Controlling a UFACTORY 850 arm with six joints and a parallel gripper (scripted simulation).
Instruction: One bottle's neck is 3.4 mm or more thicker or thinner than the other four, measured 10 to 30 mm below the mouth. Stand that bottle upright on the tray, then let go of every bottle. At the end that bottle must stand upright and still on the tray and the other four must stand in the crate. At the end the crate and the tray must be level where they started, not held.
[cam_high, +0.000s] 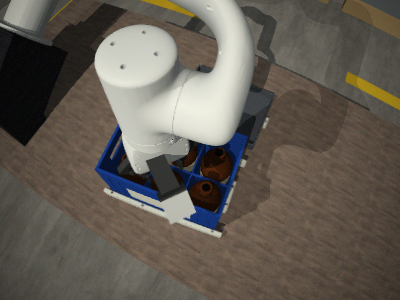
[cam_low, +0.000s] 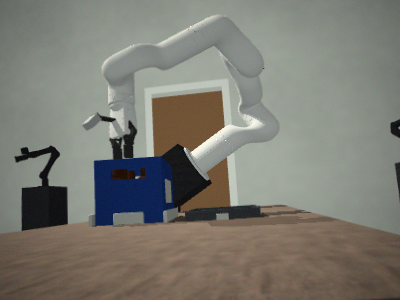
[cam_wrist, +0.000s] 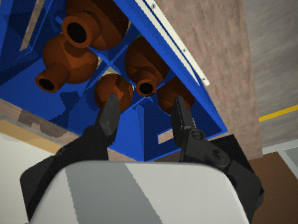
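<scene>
Right now the blue crate is 130 mm below my hand, 40 mm to the left of it and 10 mm behind it. Round my hand: dark grey tray: 300 mm to the left, 200 mm below, 10 mm behind.
</scene>
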